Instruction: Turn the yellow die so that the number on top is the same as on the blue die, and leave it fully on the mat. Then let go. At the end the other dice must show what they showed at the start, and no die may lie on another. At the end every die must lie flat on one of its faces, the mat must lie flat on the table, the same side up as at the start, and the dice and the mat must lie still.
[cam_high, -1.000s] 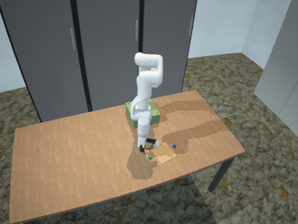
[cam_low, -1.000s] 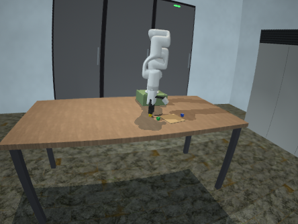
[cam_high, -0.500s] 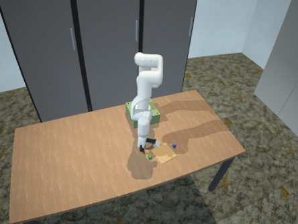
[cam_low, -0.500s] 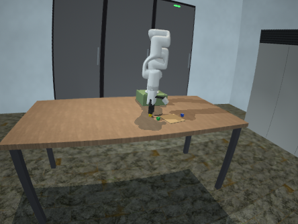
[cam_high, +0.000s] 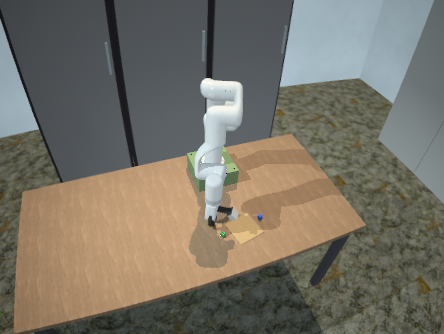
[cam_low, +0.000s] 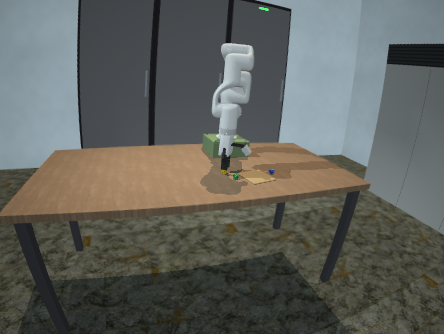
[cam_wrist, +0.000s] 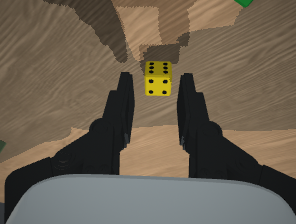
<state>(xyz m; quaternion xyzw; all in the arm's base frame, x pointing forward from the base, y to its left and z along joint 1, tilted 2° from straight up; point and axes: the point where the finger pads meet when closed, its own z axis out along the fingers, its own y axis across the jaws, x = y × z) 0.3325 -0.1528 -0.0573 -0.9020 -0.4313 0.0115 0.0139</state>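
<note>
Now: the yellow die 4 cm below my hand. Also, from my hand: blue die (24 cm to the left, 6 cm ahead, 4 cm below); tan mat (14 cm to the left, 8 cm ahead, 4 cm below); green die (7 cm ahead, 4 cm below, 2 cm to the left).
</note>
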